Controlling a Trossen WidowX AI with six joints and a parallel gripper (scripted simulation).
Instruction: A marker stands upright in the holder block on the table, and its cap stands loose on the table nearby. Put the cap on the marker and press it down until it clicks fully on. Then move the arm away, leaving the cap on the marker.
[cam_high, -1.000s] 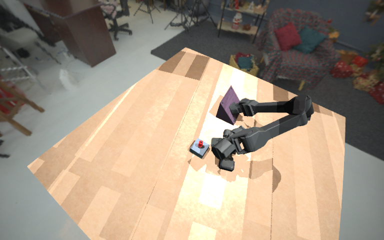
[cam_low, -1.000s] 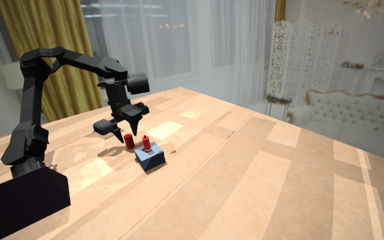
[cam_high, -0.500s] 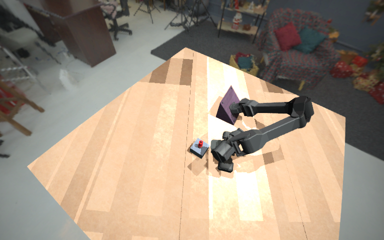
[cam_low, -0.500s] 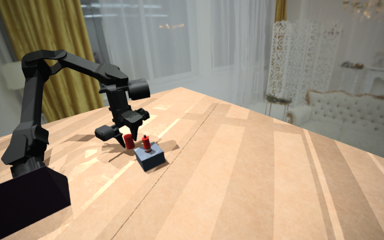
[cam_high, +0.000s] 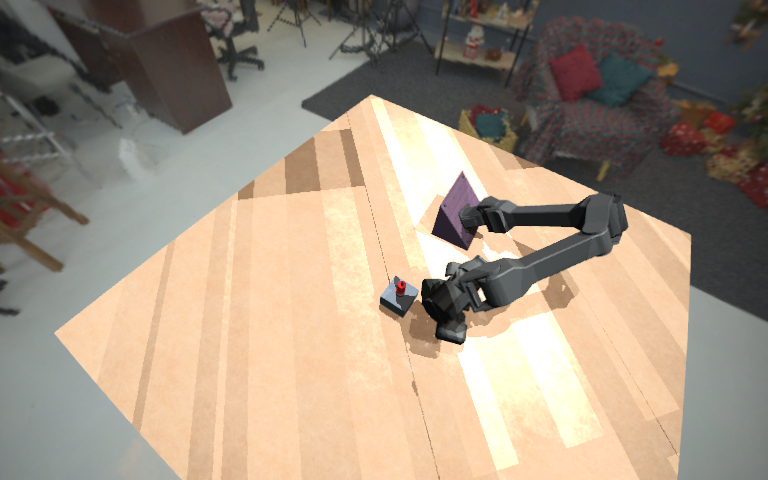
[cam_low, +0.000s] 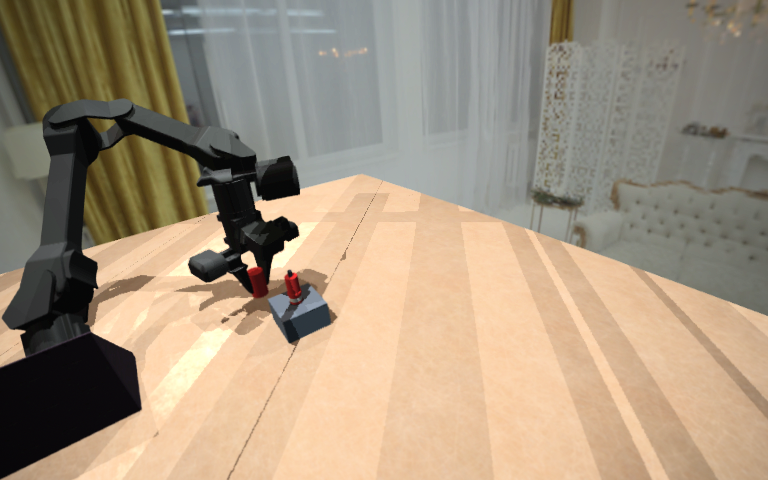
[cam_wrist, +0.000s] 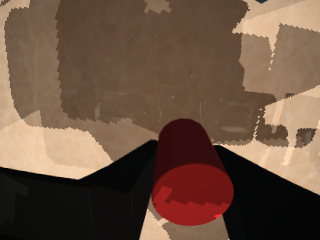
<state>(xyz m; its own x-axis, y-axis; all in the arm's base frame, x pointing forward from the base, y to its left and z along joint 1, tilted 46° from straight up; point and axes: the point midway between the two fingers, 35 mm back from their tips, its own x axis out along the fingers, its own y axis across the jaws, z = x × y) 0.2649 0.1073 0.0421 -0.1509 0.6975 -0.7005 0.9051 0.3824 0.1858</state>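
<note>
The red marker lies 4 cm ahead of my gripper tip, 12 cm to the right of it and 6 cm above it. Also, from my gripper tip: red cap (1 cm above).
</note>
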